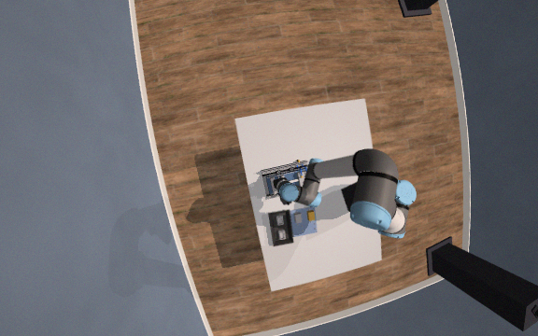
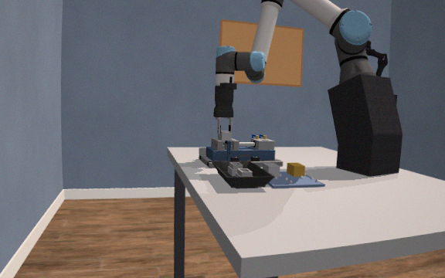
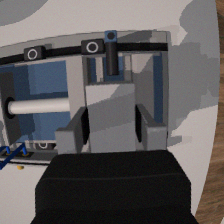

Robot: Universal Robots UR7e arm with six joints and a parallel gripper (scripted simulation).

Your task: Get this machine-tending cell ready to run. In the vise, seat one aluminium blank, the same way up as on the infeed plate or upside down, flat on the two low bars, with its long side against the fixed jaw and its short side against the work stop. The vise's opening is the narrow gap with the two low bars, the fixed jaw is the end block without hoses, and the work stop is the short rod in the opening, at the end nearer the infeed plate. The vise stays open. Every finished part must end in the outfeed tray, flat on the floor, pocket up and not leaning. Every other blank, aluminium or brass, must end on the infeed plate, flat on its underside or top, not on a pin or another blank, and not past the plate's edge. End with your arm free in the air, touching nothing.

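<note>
Right now the vise is 10 cm below my hand, 7 cm behind it and 1 cm to the left of it. The rest, counted from my hand: grey aluminium blank (3 cm below); then brass blank (29 cm to the left, 15 cm behind, 11 cm below).
</note>
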